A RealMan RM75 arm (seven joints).
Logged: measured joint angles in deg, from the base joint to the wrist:
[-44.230 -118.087 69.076 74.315 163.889 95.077 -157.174]
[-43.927 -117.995 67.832 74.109 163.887 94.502 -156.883]
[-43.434 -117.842 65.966 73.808 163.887 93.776 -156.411]
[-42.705 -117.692 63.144 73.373 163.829 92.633 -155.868]
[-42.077 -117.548 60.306 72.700 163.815 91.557 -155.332]
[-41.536 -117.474 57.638 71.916 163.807 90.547 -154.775]
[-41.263 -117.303 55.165 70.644 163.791 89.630 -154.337]
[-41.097 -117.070 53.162 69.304 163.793 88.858 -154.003]
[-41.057 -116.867 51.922 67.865 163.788 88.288 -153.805]
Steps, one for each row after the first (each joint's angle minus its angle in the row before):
[0.303 0.092 -1.244 -0.206 -0.002 -0.575 0.291]
[0.493 0.153 -1.866 -0.301 0.000 -0.726 0.472]
[0.729 0.150 -2.822 -0.435 -0.058 -1.143 0.543]
[0.628 0.144 -2.838 -0.673 -0.014 -1.076 0.536]
[0.541 0.074 -2.668 -0.784 -0.008 -1.010 0.557]
[0.273 0.171 -2.473 -1.272 -0.016 -0.917 0.438]
[0.166 0.233 -2.003 -1.340 0.002 -0.772 0.334]
[0.040 0.203 -1.240 -1.439 -0.005 -0.570 0.198]

